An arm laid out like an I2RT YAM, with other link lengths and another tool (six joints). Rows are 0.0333 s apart.
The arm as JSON. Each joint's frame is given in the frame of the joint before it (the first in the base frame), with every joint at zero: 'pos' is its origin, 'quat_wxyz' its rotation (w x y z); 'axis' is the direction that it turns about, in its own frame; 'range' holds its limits. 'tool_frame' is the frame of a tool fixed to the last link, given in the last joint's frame.
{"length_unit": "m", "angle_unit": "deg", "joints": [
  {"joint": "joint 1", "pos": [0.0, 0.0, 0.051], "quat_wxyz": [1.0, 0.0, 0.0, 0.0], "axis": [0.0, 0.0, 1.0], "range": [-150.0, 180.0]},
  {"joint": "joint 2", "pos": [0.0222, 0.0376, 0.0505], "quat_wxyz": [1.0, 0.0, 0.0, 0.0], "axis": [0.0, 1.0, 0.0], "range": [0.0, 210.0]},
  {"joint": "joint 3", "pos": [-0.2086, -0.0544, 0.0], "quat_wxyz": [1.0, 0.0, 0.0, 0.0], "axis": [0.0, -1.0, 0.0], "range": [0.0, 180.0]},
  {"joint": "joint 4", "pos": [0.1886, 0.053, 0.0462], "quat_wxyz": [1.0, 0.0, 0.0, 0.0], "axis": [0.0, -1.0, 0.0], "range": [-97.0, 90.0]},
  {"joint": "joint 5", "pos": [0.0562, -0.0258, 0.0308], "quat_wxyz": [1.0, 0.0, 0.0, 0.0], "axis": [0.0, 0.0, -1.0], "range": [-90.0, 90.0]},
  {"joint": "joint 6", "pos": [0.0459, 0.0, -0.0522], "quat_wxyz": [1.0, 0.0, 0.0, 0.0], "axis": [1.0, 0.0, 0.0], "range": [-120.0, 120.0]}
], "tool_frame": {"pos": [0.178, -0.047, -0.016], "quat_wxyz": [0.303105, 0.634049, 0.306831, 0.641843]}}
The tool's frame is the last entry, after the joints.
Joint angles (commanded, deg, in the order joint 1, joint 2, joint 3, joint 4, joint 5, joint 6), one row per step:
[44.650, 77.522, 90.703, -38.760, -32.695, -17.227]
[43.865, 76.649, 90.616, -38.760, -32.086, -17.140]
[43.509, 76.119, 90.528, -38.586, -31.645, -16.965]
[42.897, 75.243, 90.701, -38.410, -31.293, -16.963]
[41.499, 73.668, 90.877, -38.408, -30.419, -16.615]
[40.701, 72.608, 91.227, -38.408, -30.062, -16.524]
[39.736, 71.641, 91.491, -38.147, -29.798, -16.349]
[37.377, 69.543, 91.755, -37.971, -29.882, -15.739]
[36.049, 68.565, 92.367, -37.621, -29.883, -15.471]
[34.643, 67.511, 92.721, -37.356, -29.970, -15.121]
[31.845, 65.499, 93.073, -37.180, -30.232, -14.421]
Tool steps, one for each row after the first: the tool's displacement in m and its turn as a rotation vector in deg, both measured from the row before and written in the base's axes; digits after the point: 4 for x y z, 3 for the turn. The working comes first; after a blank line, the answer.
Tool pose at each row, in the base's axes (x y z in m, rotation vector in deg; the steps are taken from these numbers as rounded here):
[0.2111, 0.3345, 0.2554, -53.154, -126.149, -91.652]
[0.2160, 0.3287, 0.2599, -54.356, -126.039, -93.156]
[0.2187, 0.3257, 0.2630, -55.043, -125.868, -94.165]
[0.2219, 0.3212, 0.2703, -55.413, -125.618, -96.095]
[0.2290, 0.3107, 0.2807, -57.317, -124.987, -99.078]
[0.2320, 0.3046, 0.2895, -57.887, -124.539, -101.297]
[0.2359, 0.2983, 0.2983, -58.579, -123.926, -103.626]
[0.2418, 0.2841, 0.3132, -60.300, -122.342, -107.573]
[0.2455, 0.2764, 0.3248, -60.863, -121.379, -110.490]
[0.2486, 0.2682, 0.3345, -61.646, -120.384, -113.036]
[0.2532, 0.2519, 0.3489, -63.584, -118.608, -117.069]

[0.0049, -0.0058, 0.0045, 0.378, -0.664, -1.367]
[0.0027, -0.0030, 0.0031, 0.328, -0.411, -0.819]
[0.0032, -0.0045, 0.0073, 0.736, -0.988, -0.936]
[0.0071, -0.0105, 0.0104, 1.019, -1.201, -2.320]
[0.0030, -0.0061, 0.0088, 0.858, -1.062, -1.160]
[0.0039, -0.0063, 0.0088, 0.951, -1.036, -1.264]
[0.0059, -0.0142, 0.0149, 1.808, -1.417, -2.434]
[0.0037, -0.0077, 0.0116, 1.260, -1.313, -1.386]
[0.0031, -0.0082, 0.0097, 1.123, -1.040, -1.390]
[0.0046, -0.0163, 0.0144, 1.739, -1.478, -2.655]

